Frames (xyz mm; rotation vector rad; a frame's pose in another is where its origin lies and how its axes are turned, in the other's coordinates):
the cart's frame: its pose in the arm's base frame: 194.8 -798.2 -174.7 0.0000 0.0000 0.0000
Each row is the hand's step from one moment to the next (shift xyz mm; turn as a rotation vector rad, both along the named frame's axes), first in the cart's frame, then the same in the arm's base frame.
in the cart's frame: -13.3 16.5 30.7 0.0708 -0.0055 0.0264
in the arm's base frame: -13.3 16.5 30.7 0.0708 -0.0055 0.0264
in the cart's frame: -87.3 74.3 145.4 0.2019 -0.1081 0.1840
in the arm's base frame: -87.3 74.3 145.4 0.2019 -0.1081 0.1840
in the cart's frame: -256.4 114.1 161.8 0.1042 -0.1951 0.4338
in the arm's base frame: -256.4 114.1 161.8 0.1042 -0.1951 0.4338
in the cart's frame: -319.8 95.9 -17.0 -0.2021 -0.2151 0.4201
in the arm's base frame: -319.8 95.9 -17.0 -0.2021 -0.2151 0.4201
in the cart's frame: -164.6 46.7 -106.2 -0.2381 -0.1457 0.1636
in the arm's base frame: -164.6 46.7 -106.2 -0.2381 -0.1457 0.1636
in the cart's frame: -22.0 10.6 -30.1 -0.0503 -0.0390 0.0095
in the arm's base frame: -22.0 10.6 -30.1 -0.0503 -0.0390 0.0095
